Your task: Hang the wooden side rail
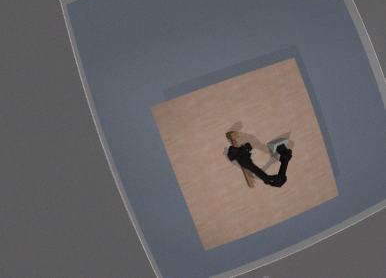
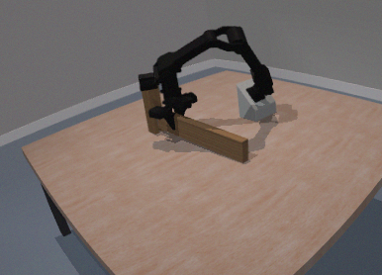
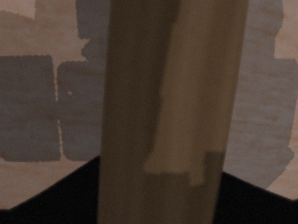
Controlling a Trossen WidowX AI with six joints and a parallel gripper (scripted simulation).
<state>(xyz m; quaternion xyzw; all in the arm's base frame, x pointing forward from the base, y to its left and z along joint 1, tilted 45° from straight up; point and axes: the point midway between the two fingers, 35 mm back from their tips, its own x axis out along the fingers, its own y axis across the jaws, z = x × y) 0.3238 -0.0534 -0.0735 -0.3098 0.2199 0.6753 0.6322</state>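
Now: gripper tip 10 mm short of the wooden headboard post, 130 mm to the left of it and 40 mm below it.
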